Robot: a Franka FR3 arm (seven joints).
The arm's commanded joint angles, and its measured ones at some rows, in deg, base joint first. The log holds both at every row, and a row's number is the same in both.
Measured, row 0:
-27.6 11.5 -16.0 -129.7 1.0 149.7 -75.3
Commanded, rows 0 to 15:
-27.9 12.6 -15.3 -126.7 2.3 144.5 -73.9
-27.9 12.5 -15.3 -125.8 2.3 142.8 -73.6
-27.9 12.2 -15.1 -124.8 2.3 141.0 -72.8
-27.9 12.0 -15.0 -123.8 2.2 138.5 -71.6
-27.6 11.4 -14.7 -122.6 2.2 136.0 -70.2
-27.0 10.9 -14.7 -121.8 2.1 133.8 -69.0
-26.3 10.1 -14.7 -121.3 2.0 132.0 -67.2
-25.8 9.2 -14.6 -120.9 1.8 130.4 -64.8
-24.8 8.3 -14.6 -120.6 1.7 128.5 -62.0
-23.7 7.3 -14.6 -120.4 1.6 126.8 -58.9
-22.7 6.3 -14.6 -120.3 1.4 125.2 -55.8
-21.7 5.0 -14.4 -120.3 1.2 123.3 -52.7
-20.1 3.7 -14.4 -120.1 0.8 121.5 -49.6
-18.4 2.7 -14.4 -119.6 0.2 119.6 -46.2
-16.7 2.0 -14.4 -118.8 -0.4 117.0 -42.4
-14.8 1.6 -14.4 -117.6 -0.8 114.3 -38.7
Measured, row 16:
-19.3 4.5 -14.2 -119.4 0.8 121.2 -48.5
